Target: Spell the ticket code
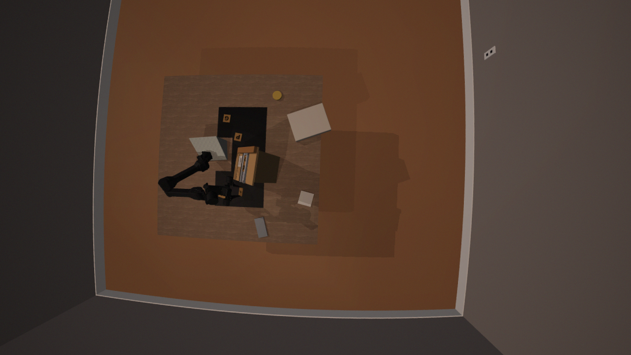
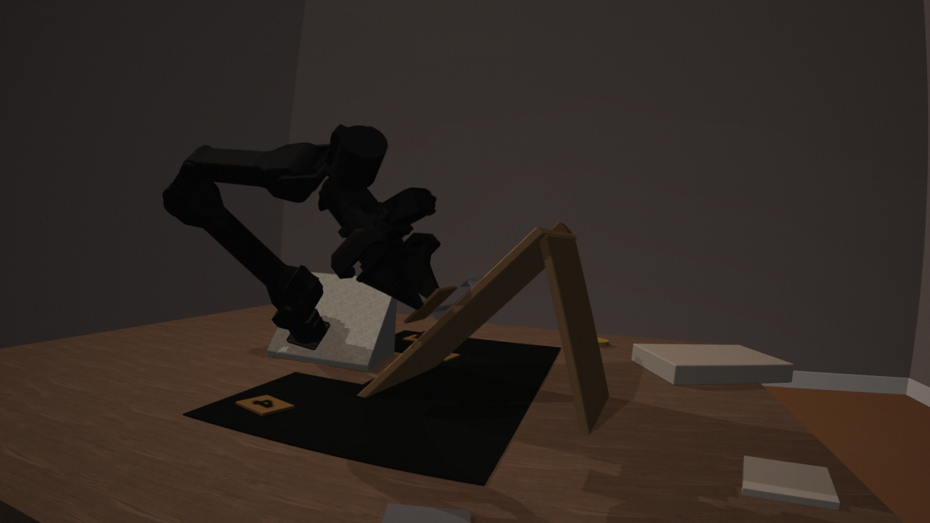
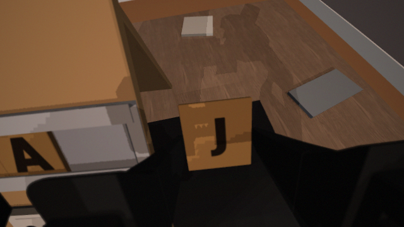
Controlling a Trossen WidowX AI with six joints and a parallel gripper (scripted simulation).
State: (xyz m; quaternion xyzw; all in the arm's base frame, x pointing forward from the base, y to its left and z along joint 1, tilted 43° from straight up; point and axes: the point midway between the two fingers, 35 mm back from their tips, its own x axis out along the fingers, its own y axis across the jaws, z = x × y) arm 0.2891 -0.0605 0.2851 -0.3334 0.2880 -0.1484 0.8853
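Right now my gripper tip is 2 cm short of the q tile and 22 cm to the right of it. Round my gripper tip: white ticket (5 cm behind, 21 cm to the left, 8 cm below); j tile (right at my gripper tip); 4 tile (21 cm behind, 5 cm to the right, 15 cm below).
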